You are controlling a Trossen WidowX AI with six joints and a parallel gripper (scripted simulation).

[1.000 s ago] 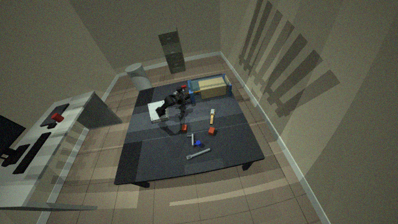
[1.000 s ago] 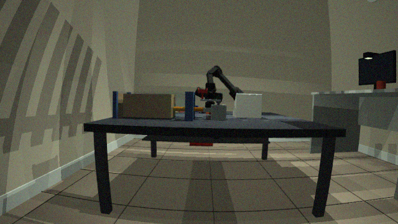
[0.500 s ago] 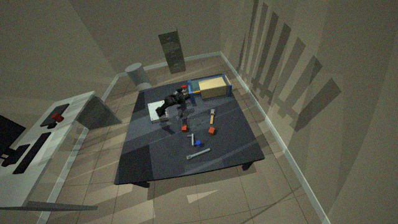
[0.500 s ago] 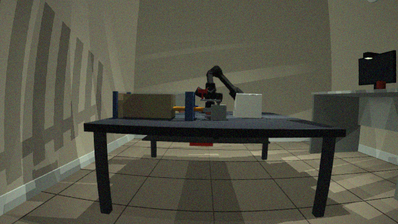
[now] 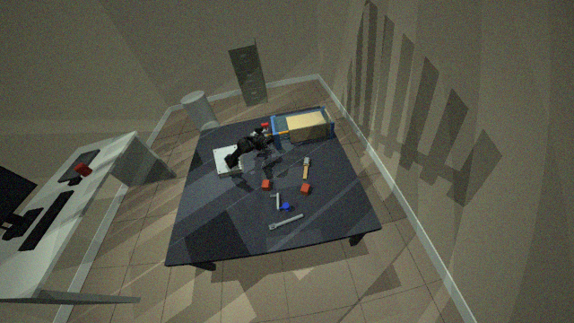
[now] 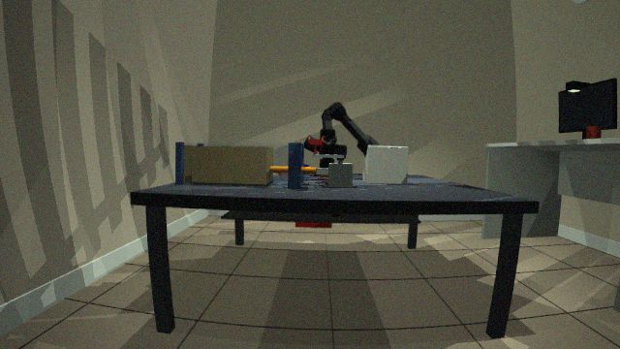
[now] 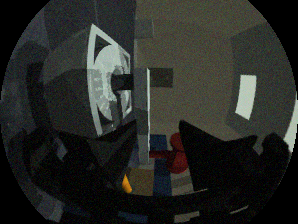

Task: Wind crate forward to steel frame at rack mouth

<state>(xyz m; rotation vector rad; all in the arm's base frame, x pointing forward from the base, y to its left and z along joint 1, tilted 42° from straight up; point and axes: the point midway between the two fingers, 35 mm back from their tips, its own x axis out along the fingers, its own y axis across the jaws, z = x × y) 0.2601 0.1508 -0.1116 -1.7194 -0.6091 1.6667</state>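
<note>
The crank arm is 10 mm below my gripper tip and 10 mm ahead of it. Round my gripper tip: grey winch 100 mm below, 60 mm behind; then red knob 50 mm ahead, 20 mm above, 10 mm to the right; then blue frame 110 mm ahead, 30 mm below, 20 mm to the right.
</note>
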